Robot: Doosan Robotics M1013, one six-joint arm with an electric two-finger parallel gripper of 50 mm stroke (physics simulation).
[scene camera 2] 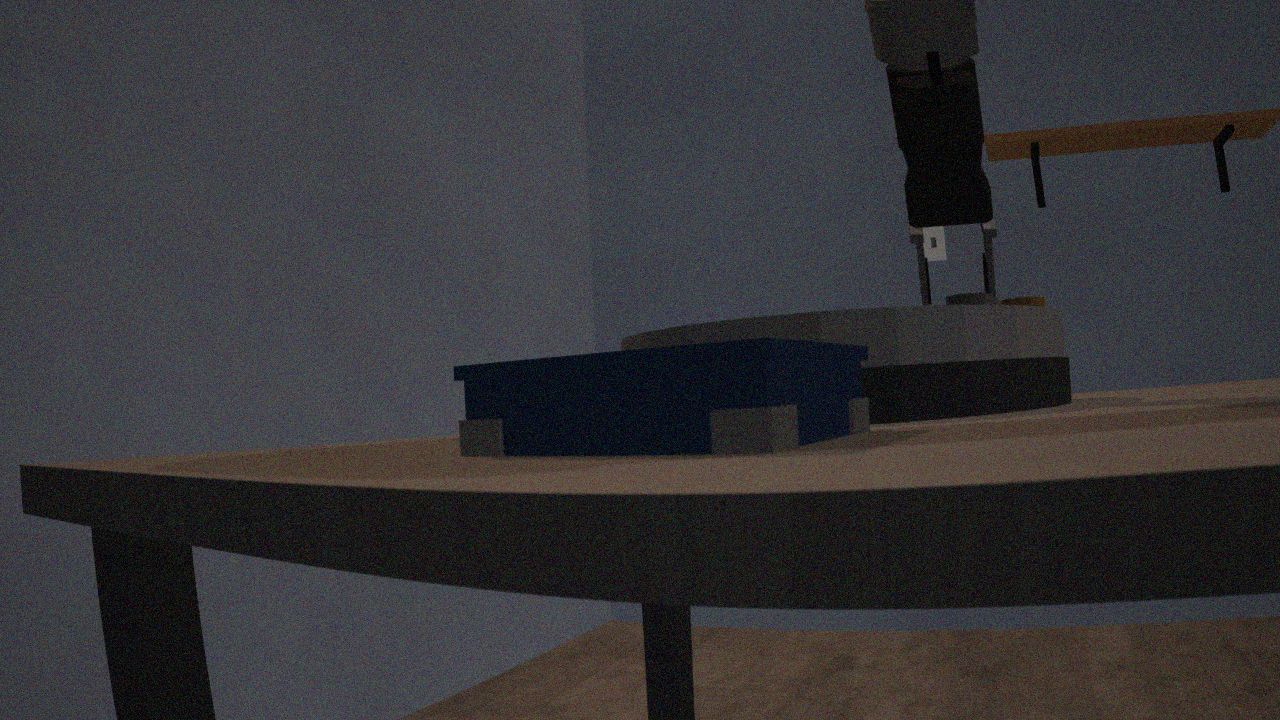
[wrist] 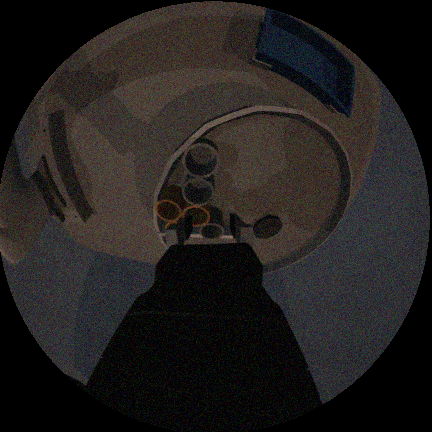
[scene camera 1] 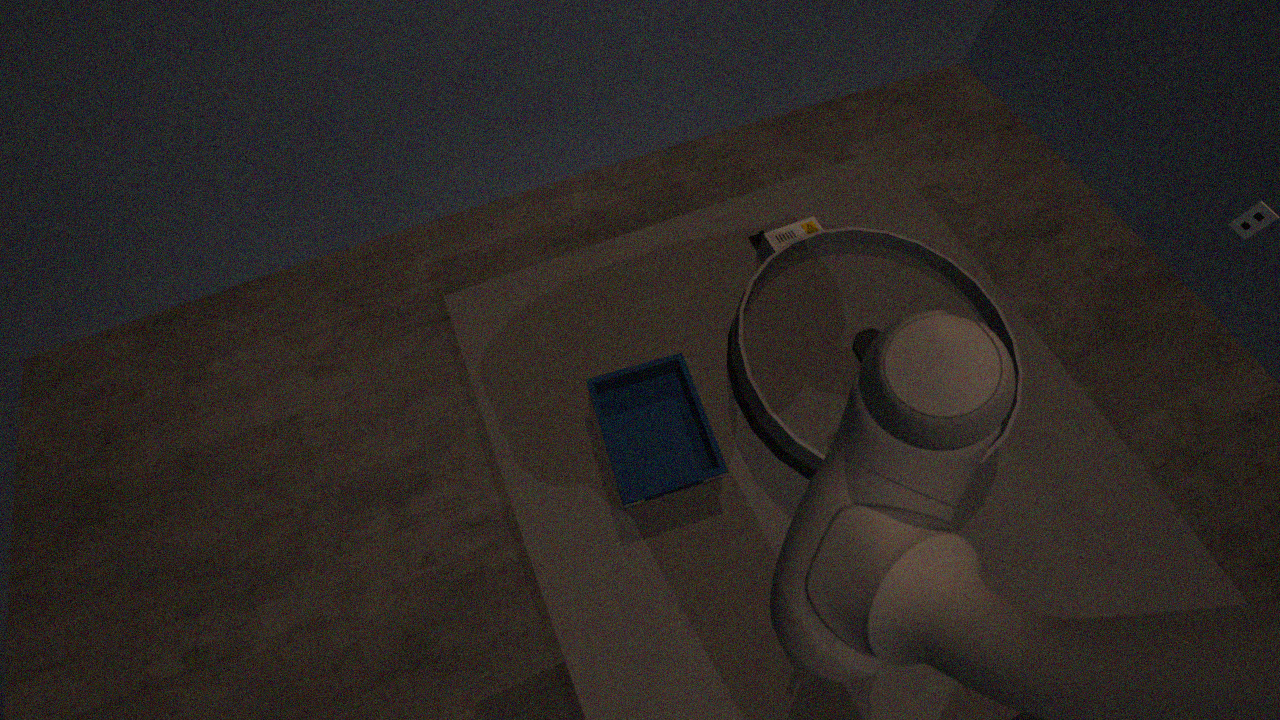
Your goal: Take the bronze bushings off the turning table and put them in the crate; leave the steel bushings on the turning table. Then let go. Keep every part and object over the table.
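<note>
The bushings stand upright in a group inside the rim of the turning table. In the wrist view are a bronze bushing, another bronze bushing and part of a third, and steel bushings. My gripper is open and empty. Its fingers reach down to about the rim's height and appear on either side of the smallest-looking steel bushing; the left finger overlaps a bronze one. The blue crate stands beside the turning table, its visible inside empty. The arm hides the bushings in scene camera 1.
A white box with a yellow warning label is at the turning table's far edge. A pale bar crosses near the fingers. A dark round patch shows right of them. A wall shelf is behind the gripper. The table's edge runs past the crate.
</note>
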